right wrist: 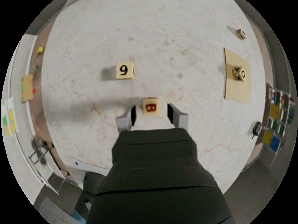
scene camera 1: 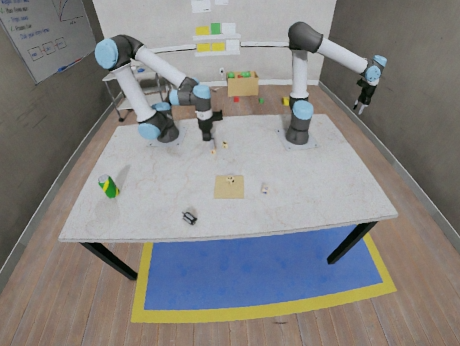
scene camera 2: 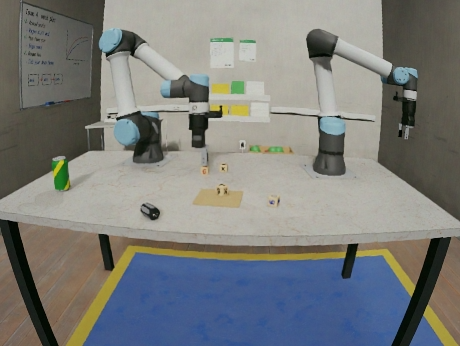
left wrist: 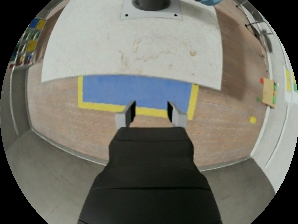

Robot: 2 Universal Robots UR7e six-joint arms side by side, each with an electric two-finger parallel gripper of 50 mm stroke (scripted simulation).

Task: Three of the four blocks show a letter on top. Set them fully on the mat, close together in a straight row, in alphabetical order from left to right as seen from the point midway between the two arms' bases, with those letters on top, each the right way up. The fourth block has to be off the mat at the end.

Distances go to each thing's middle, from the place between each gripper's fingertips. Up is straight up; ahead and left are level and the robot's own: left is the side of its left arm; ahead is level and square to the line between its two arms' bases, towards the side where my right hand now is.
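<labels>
My right gripper is 11 cm to the right of the tan mat (right wrist: 234,90), 25 cm short of it and 6 cm above it.
For my left hand, I see that the tan mat is 510 mm ahead of my left hand, 800 mm to the right of it and 180 mm below it. Going by its middle, the tan mat is nearer to my right gripper than to my left hand.
</labels>
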